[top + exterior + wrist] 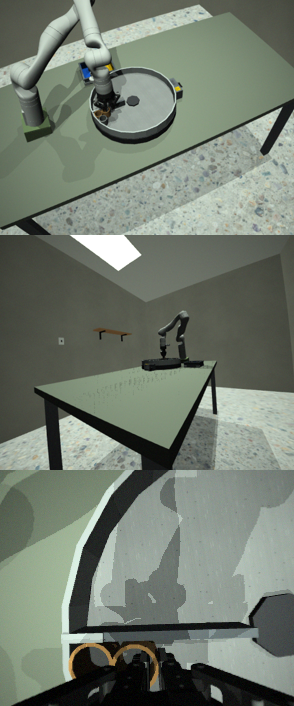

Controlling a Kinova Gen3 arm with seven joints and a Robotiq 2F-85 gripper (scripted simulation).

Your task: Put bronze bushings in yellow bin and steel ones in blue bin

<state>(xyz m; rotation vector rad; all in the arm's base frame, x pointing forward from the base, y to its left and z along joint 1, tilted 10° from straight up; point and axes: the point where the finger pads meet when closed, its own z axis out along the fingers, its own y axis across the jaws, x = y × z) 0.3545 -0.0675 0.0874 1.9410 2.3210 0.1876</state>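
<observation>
Right now my hand is 120 mm short of the turntable, 50 mm to the right of it and 40 mm above it.
</observation>
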